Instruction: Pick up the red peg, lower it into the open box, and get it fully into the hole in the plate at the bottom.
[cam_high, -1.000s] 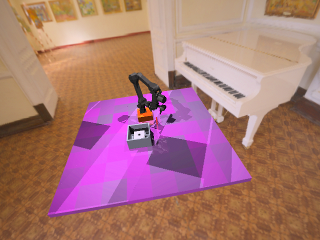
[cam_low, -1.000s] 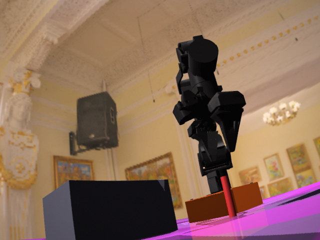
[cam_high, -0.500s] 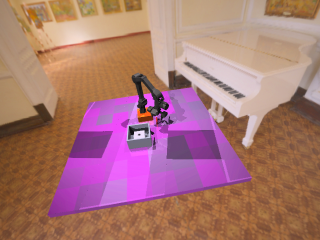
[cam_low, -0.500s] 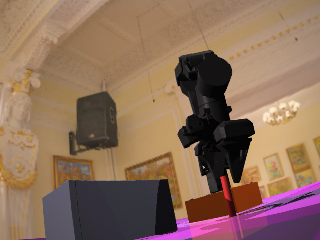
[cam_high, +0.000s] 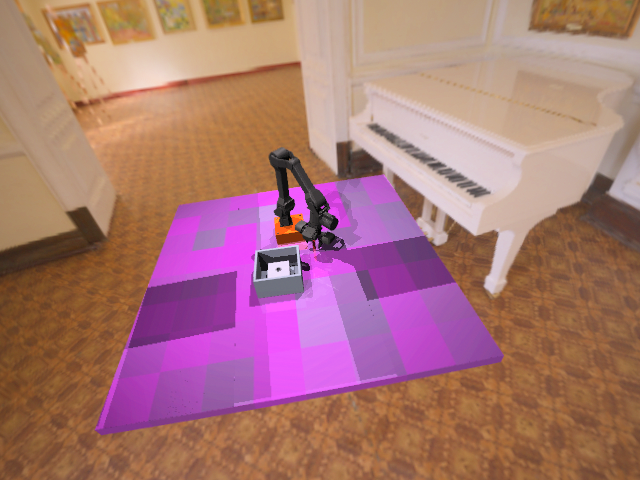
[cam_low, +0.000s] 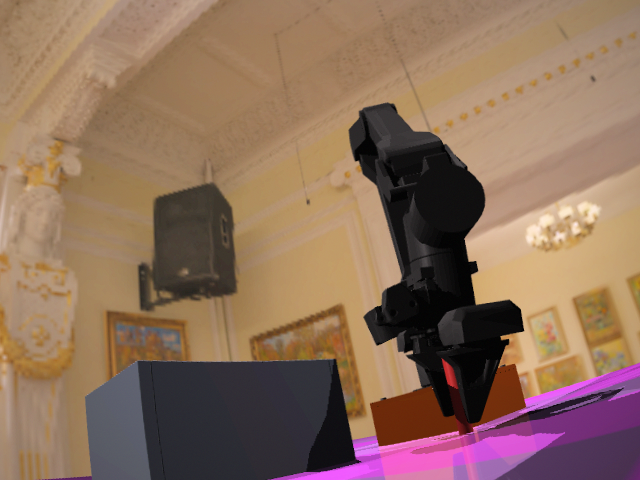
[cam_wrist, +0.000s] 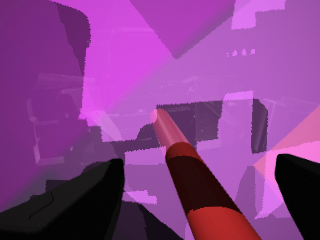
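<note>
Right now the plate is 160 mm ahead of my gripper tip, 180 mm to the right of it and 30 mm above it. Also, from my gripper tip: grey box: 160 mm ahead, 180 mm to the right, 10 mm above; red peg: 30 mm above.
</note>
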